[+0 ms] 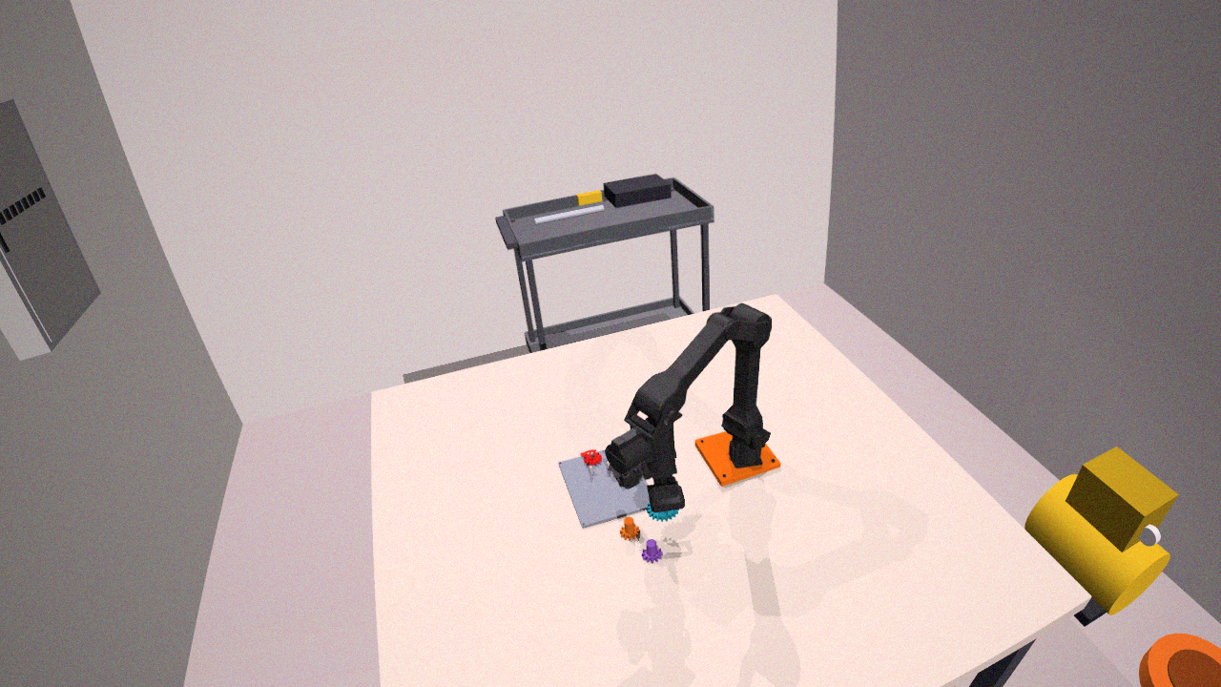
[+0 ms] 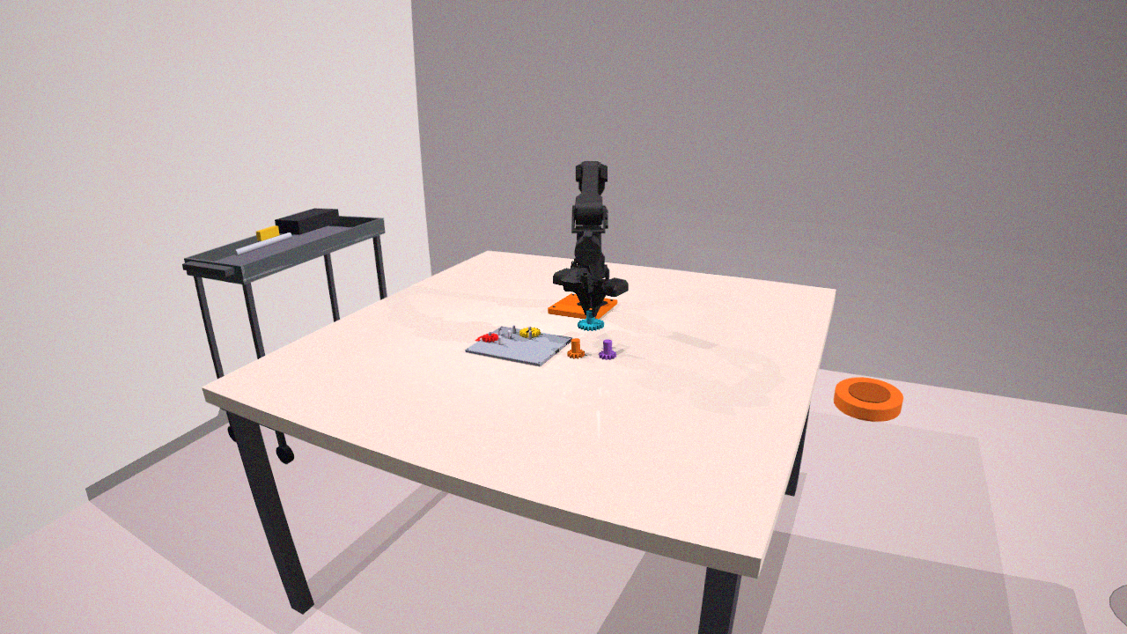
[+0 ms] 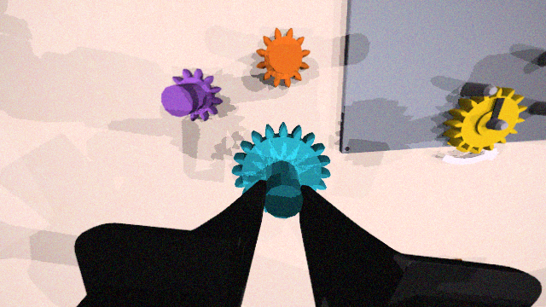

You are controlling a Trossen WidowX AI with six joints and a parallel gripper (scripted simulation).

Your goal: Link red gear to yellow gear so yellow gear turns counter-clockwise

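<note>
Now: gripper tip 220 mm to the left of the red gear, 130 mm short of it and 60 mm above it. From my gripper tip the other things lie so: small purple gear: 70 mm to the left, 60 mm below, 40 mm ahead; small orange gear: 70 mm ahead, 60 mm below, 10 mm to the left; teal gear: 10 mm below.
</note>
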